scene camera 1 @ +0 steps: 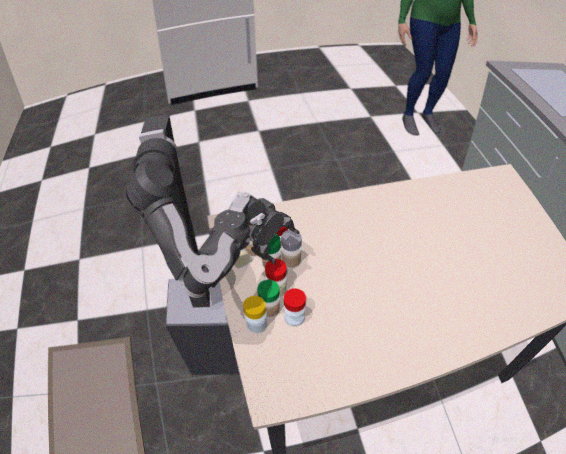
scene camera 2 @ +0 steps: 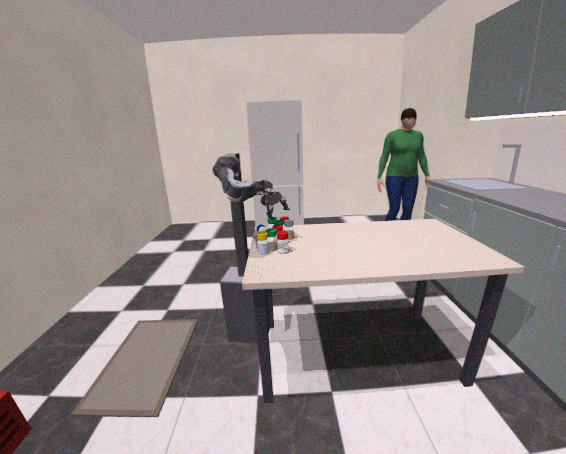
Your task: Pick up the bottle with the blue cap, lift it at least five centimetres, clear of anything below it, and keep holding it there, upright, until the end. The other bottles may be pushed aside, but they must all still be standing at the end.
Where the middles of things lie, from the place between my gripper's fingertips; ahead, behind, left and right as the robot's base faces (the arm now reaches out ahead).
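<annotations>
The arm pedestal (scene camera 1: pixel 207 349) is well below my hand, a long way behind it and a good bit to the left of it.
</annotations>
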